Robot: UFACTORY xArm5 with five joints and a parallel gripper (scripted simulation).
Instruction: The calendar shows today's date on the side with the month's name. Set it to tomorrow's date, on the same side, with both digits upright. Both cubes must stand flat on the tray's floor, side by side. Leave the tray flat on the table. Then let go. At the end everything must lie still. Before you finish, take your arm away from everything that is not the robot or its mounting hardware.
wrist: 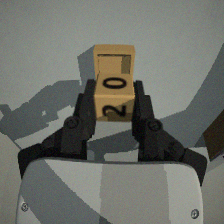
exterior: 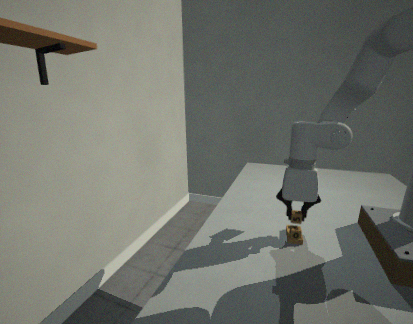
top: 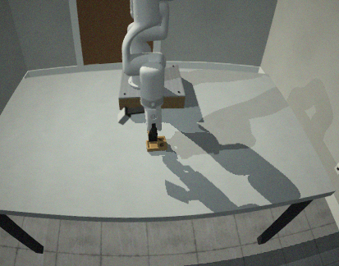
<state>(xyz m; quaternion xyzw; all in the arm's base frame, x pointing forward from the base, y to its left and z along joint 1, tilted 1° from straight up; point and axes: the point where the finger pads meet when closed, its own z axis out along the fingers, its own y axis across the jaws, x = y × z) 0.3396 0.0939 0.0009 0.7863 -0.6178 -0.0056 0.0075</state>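
Now: hand 7 cm above the wooden calendar tray and 2 cm to the right of it.
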